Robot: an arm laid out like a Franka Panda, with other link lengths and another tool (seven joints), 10 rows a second.
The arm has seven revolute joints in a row. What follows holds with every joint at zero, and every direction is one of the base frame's. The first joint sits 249.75 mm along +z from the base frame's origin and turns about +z. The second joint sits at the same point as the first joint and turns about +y. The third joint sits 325.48 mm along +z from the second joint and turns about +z. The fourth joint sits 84.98 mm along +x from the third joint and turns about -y. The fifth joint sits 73.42 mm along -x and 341.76 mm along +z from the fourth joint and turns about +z. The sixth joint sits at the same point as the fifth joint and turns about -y. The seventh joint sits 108.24 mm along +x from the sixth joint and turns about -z. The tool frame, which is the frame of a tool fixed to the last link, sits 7 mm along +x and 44 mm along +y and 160.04 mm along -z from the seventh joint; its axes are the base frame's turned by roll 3.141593, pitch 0.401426 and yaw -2.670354 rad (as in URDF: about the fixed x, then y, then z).
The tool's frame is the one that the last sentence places.
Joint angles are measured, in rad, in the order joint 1, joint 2, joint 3, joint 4, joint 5, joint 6, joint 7. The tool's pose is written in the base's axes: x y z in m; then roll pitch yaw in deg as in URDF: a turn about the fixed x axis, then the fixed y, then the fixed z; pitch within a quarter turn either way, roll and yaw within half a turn. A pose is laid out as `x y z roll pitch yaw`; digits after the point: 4 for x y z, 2 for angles.
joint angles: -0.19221 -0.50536 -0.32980 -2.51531 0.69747 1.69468 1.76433
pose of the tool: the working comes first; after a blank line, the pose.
Where each joint sits with the arm in this pose, in the base's axes (m; each line is computed from the numbers above, not from the rounded line before):
joint 1: 0.0000 0.0000 0.2497
joint 2: 0.0000 0.0000 0.2497
joint 3: -0.1547 0.0301 0.5345
joint 4: -0.0909 -0.0104 0.5735
joint 5: 0.2153 -0.1557 0.4878
joint 6: 0.2153 -0.1557 0.4878
joint 7: 0.3034 -0.2046 0.4482
the tool: 0.3517 -0.1080 0.3221

0.3517 -0.1080 0.3221 -169.43 -27.15 66.86
